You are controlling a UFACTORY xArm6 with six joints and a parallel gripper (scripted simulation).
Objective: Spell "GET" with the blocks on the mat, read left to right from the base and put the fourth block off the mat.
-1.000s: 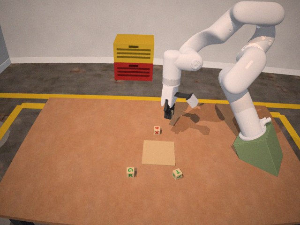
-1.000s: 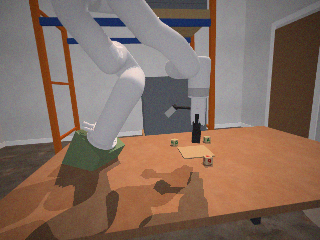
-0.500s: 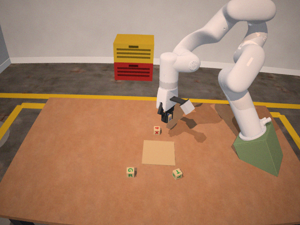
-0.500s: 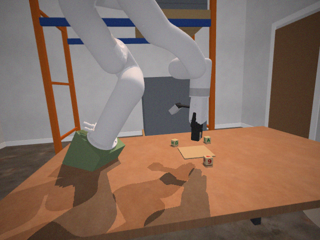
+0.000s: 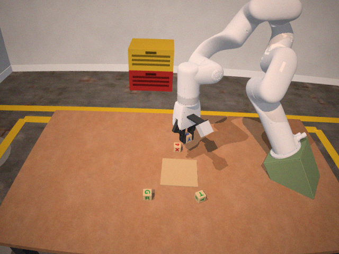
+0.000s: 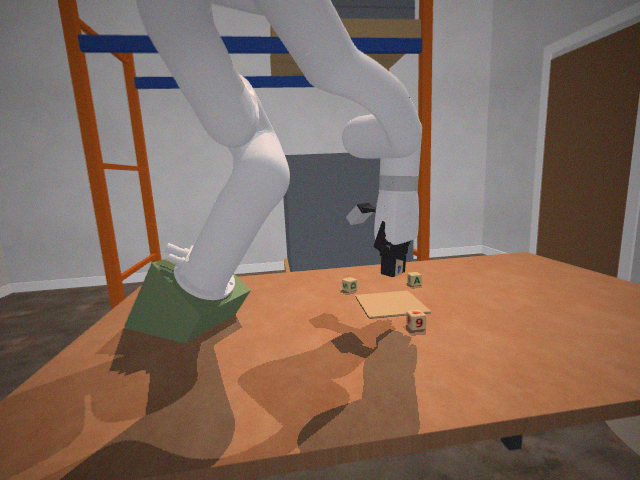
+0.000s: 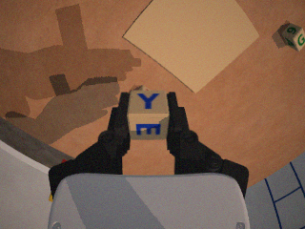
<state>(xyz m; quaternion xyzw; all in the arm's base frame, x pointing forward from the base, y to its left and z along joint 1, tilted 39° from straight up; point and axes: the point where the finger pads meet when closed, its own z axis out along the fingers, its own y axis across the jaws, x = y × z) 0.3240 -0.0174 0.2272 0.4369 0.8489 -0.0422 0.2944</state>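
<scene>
Now: hand 30 mm short of the tan mat, 70 mm to the right of it and 120 mm above it. The rest, counted from my hand: e block 10 mm below; t block 20 mm behind, 210 mm to the left, 110 mm below; red-lettered block 20 mm ahead, 50 mm to the right, 110 mm below.
</scene>
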